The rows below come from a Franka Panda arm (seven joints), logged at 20 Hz.
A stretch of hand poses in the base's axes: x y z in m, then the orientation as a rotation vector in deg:
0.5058, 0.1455, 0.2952, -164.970, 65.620, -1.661
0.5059, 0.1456, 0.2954, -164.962, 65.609, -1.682
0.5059, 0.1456, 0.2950, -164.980, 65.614, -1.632
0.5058, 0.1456, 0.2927, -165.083, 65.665, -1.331
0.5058, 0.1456, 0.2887, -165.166, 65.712, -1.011
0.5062, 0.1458, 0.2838, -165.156, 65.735, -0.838
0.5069, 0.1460, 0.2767, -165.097, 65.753, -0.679
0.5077, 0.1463, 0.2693, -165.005, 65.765, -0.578
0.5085, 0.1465, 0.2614, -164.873, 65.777, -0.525
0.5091, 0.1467, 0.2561, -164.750, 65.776, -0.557
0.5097, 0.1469, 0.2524, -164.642, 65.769, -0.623
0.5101, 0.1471, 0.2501, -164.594, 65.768, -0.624
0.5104, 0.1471, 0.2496, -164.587, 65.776, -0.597
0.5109, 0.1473, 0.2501, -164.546, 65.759, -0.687
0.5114, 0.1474, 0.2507, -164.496, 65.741, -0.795
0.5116, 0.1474, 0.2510, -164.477, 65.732, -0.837
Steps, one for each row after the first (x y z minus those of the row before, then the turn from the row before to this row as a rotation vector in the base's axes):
0.0001, 0.0001, 0.0002, 0.005, -0.017, 0.005
0.0000, 0.0000, -0.0004, -0.005, 0.037, 0.002
-0.0001, 0.0000, -0.0023, -0.032, 0.222, -0.003
0.0000, 0.0000, -0.0040, -0.009, 0.226, -0.005
0.0004, 0.0002, -0.0049, 0.043, 0.103, -0.014
0.0007, 0.0002, -0.0071, 0.083, 0.077, -0.023
0.0008, 0.0003, -0.0074, 0.100, 0.031, -0.028
0.0008, 0.0002, -0.0079, 0.123, -0.012, -0.038
0.0006, 0.0002, -0.0053, 0.099, -0.061, -0.029
0.0006, 0.0002, -0.0037, 0.080, -0.077, -0.022
0.0004, 0.0002, -0.0023, 0.042, -0.017, -0.011
0.0003, 0.0000, -0.0005, 0.010, 0.015, -0.006
0.0005, 0.0002, 0.0005, 0.019, -0.070, -0.001
0.0005, 0.0001, 0.0006, 0.023, -0.084, -0.003
0.0002, 0.0000, 0.0003, 0.009, -0.033, 0.000

